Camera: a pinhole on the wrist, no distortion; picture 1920 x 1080 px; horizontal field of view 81.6 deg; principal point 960.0 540.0 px. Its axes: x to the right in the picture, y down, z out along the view. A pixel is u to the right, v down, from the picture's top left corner.
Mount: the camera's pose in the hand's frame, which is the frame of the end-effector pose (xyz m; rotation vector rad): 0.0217 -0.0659 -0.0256 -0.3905 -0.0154 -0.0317
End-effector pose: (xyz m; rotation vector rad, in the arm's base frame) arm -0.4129 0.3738 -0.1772 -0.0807 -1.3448 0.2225
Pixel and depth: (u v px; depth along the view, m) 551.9 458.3 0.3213
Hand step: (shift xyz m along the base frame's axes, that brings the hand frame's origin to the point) -0.2951 -0.0029 -0.0399
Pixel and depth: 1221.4 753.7 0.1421
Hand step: -0.0835 0.0168 0.0717
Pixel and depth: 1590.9 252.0 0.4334
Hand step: -0.3561 0.0127 0.3458
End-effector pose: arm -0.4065 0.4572 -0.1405 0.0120 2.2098 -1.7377
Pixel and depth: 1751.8 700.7 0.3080
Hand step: -0.1471 -0.2581 -0.1939
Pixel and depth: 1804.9 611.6 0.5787
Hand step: -0.2698 -0.5212 -0.3878
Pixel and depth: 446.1 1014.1 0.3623
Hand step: 0.2430 -0.1498 -0.2199
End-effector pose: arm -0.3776 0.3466 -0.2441 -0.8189 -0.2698 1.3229
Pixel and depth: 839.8 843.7 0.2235
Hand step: -0.1535 0.0583 0.0601
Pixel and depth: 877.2 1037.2 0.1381
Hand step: -0.0775 0.0417 0.0224
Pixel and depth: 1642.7 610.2 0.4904
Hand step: -0.2789 0.4570 0.1166
